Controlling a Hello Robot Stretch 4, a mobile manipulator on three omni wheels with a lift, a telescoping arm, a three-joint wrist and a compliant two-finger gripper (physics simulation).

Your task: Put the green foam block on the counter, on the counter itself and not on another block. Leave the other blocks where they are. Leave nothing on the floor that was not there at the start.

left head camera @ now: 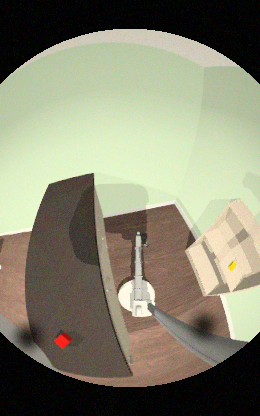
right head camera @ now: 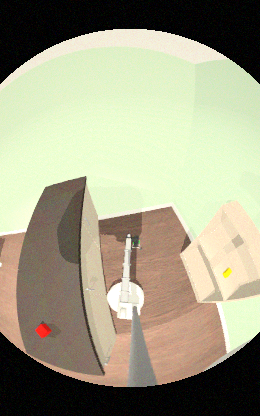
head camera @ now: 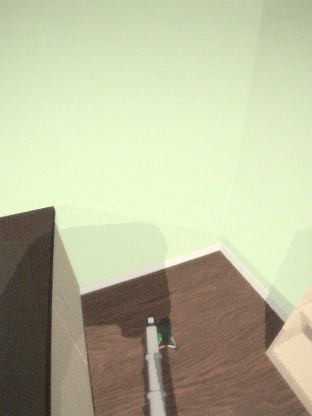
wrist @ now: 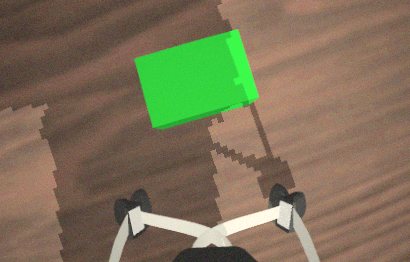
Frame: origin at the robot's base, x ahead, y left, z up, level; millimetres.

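Where they show: gripper, between the fingertips: [left head camera: 142,246] [right head camera: 135,248] [head camera: 166,350] [wrist: 209,202].
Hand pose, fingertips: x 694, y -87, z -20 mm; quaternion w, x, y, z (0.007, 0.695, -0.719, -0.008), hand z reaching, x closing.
Observation:
Each offset is from my fingertips to the top centre of the thing. Level surfaces: height alone.
The green foam block @[dx +112, dy +4, dz +37 mm] [wrist: 192,82] [head camera: 160,337] lies on the wood floor, partly hidden by the arm in the head view. My gripper [wrist: 209,202] [head camera: 169,344] is open and empty. In the wrist view its fingertips stand apart below the block's image, with floor showing between them and the block. The counter @[dz +902 mm] [head camera: 22,300] [left head camera: 60,270] [right head camera: 45,280] has a dark top and stands left of the arm. A red block @[dx -1016, dy +509, dz +947 mm] [left head camera: 63,341] [right head camera: 43,330] sits on its near part. A yellow block @[dx -565, dy -921, dz +617 mm] [left head camera: 232,266] [right head camera: 227,273] sits in a light wooden unit at the right.
The light wooden unit [head camera: 295,362] [left head camera: 201,262] [right head camera: 195,275] has open compartments and stands right of the arm. Green walls with white baseboards meet in a corner beyond the gripper. The counter's front, with handles, runs along the arm's left side. My white round base [left head camera: 125,296] [right head camera: 113,299] stands between counter and unit.

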